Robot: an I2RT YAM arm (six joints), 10 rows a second.
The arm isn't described. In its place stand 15 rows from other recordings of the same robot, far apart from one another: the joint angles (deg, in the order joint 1, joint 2, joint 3, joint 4, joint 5, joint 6), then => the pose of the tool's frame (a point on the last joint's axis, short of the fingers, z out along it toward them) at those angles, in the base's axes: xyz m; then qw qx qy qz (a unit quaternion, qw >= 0).
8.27, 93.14, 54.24, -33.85, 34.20, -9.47 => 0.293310 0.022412 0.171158 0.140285 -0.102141 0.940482 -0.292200
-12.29, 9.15, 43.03, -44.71, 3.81, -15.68 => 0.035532 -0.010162 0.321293 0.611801 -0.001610 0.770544 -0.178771
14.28, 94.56, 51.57, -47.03, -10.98, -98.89 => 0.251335 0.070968 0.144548 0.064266 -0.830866 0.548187 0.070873
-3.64, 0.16, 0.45, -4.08, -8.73, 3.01 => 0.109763 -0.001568 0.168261 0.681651 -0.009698 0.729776 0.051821
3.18, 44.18, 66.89, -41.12, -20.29, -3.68 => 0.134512 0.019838 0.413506 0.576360 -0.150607 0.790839 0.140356
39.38, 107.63, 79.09, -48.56, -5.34, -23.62 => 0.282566 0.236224 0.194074 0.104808 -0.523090 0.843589 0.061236
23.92, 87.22, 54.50, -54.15, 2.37, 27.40 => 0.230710 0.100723 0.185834 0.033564 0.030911 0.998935 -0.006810
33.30, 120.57, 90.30, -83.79, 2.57, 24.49 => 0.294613 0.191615 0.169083 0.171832 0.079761 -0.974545 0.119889
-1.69, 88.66, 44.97, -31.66, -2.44, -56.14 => 0.260071 -0.006157 0.145574 0.121789 -0.456063 0.880518 -0.043147
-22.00, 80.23, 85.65, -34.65, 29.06, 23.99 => 0.276471 -0.130351 0.405215 0.493315 0.443032 0.719127 -0.207891
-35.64, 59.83, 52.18, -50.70, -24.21, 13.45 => 0.166166 -0.101175 0.277957 0.300478 0.338758 0.879456 0.146674
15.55, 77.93, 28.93, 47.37, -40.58, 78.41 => 0.255652 0.095177 0.223251 0.264204 0.144499 0.699944 0.647606
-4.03, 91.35, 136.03, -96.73, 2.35, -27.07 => 0.224958 -0.017312 0.505960 0.307989 -0.182285 0.927747 -0.105831
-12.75, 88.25, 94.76, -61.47, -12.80, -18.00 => 0.305046 -0.060938 0.375758 0.316639 -0.076923 0.945138 0.023175
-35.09, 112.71, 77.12, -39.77, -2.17, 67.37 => 0.314794 -0.219512 0.157224 0.117146 0.771662 0.622862 0.053453
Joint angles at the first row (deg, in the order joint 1, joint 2, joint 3, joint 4, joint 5, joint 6):
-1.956, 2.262, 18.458, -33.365, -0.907, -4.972
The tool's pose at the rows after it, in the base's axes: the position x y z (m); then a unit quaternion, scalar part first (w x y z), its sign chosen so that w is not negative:
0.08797 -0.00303 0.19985 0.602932 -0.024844 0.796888 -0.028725
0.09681 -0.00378 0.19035 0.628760 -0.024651 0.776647 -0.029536
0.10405 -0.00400 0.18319 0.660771 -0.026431 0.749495 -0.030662
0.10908 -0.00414 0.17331 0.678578 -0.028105 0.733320 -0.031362
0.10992 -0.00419 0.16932 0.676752 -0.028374 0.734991 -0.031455
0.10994 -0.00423 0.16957 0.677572 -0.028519 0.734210 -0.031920
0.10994 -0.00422 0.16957 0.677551 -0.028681 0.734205 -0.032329
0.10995 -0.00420 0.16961 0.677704 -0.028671 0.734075 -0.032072
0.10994 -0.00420 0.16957 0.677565 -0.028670 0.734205 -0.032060
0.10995 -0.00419 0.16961 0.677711 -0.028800 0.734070 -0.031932
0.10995 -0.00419 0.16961 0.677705 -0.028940 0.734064 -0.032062
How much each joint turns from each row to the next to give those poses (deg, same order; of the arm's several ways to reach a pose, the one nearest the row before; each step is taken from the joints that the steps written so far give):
-0.674, -1.160, -5.006, 5.267, -0.718, 0.001
-0.372, -0.110, -4.087, 7.736, -0.459, 0.021
-0.003, -0.152, -3.911, 8.568, -0.265, -0.022
0.002, 0.001, -3.584, 6.339, -0.195, -0.066
-0.005, 0.000, -0.809, 0.525, -0.005, -0.044
-0.019, 0.001, 0.000, 0.132, 0.003, -0.043
0.018, -0.001, 0.000, -0.001, 0.040, -0.045
0.005, 0.005, -0.001, 0.027, -0.017, 0.023
0.000, -0.006, 0.001, -0.028, 0.000, 0.000
-0.003, 0.006, -0.001, 0.028, -0.025, 0.000
0.000, 0.000, 0.000, 0.000, 0.001, -0.022

